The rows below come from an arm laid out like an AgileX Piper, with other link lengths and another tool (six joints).
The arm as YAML. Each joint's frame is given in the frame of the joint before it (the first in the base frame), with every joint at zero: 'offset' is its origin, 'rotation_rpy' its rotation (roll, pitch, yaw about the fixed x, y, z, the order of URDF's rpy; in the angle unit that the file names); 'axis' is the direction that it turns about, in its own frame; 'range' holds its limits. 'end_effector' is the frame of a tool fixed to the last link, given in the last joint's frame.
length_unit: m
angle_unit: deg
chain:
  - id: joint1
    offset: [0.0, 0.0, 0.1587]
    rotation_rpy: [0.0, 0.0, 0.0]
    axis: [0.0, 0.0, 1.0]
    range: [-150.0, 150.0]
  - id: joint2
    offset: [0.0, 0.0, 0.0]
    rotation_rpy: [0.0, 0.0, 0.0]
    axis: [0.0, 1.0, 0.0]
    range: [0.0, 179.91]
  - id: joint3
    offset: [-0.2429, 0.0, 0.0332]
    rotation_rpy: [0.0, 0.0, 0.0]
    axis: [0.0, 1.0, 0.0]
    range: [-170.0, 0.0]
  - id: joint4
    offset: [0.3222, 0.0, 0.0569]
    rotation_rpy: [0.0, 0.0, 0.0]
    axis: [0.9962, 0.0, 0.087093]
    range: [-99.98, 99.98]
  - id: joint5
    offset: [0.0, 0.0, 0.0]
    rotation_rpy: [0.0, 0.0, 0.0]
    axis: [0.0, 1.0, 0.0]
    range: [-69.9, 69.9]
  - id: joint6
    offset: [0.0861, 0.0, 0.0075]
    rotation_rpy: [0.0, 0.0, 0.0]
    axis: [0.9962, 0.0, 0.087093]
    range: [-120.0, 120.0]
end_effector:
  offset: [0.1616, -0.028, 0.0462]
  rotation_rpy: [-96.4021, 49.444, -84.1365]
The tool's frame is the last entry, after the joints.
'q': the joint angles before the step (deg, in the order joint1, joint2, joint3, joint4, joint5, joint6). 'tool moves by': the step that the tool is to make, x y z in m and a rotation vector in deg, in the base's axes. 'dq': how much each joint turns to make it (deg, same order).
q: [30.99 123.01 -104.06 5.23 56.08 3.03]
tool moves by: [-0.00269 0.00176 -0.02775 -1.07 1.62 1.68]
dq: [0.00 2.83 0.00 0.62 -0.73 -2.03]
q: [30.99 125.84 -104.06 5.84 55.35 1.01]
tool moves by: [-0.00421 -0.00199 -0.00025 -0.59 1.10 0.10]
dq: [0.00 0.00 -0.36 -0.01 1.61 0.07]
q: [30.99 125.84 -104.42 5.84 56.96 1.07]
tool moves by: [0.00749 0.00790 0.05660 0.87 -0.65 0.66]
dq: [0.01 0.00 -9.68 0.18 8.70 0.20]
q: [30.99 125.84 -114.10 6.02 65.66 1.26]
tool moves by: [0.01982 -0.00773 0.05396 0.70 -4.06 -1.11]
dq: [-1.01 -0.05 -8.01 -1.68 4.17 0.59]
